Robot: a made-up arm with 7 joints.
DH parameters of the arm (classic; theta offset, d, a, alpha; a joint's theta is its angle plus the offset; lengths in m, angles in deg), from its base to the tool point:
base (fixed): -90 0.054 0 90
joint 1: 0 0.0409 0.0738 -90
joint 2: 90 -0.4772 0.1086 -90
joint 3: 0 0.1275 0.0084 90
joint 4: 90 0.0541 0.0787 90
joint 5: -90 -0.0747 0.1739 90
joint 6: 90 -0.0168 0.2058 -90
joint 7: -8.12 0 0.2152 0
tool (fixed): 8.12 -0.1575 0 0
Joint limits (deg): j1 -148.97..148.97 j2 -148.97..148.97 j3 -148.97..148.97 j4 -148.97..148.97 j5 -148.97..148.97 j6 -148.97..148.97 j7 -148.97..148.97
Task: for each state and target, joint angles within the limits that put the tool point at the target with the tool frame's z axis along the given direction. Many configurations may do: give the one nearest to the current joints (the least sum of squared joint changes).
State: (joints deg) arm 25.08 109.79 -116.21 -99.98 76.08 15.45 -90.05
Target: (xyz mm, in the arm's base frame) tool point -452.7 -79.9 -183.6 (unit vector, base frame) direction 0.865 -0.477 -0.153
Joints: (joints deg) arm 58.97 114.80 -100.13 -57.17 53.38 -23.81 -97.21
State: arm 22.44 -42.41 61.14 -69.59 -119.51 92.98 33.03
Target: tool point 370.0 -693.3 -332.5 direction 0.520 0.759 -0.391
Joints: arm 47.94 -49.19 54.12 -102.09 -86.29 125.72 17.37
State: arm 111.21 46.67 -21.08 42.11 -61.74 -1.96 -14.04
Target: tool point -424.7 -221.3 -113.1 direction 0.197 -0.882 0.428
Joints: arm 65.59 77.10 -50.89 71.80 -79.51 39.08 -39.10
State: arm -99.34 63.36 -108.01 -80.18 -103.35 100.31 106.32
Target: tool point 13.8 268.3 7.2 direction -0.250 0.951 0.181
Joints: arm -41.38 30.96 -110.38 -68.75 -81.45 101.35 83.75
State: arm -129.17 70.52 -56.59 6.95 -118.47 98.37 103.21
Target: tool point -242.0 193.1 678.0 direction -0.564 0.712 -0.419
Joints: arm -135.09 73.39 -14.23 -8.44 -80.43 80.14 76.30
